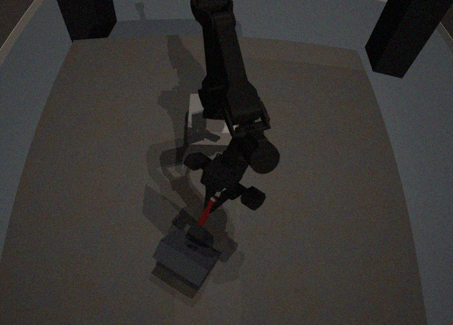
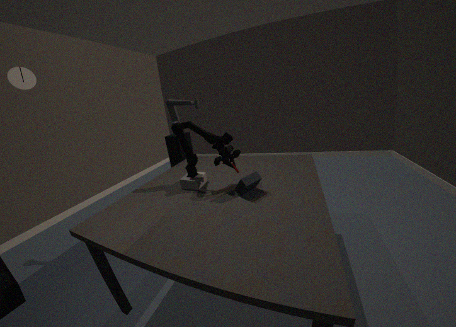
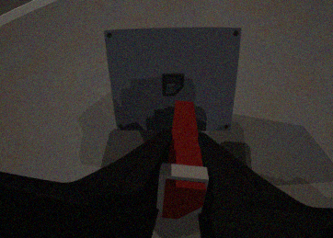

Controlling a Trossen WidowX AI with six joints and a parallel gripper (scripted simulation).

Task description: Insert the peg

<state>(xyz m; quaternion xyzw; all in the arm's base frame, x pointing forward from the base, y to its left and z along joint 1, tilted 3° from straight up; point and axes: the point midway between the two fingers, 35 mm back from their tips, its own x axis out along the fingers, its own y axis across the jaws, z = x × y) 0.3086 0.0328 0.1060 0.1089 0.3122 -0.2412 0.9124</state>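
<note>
My gripper tip is now 10 cm short of the sloped panel, 4 cm to the left of it and 8 cm above it. Round my gripper tip: red peg 1 cm behind, 1 cm to the left, 1 cm above.
</note>
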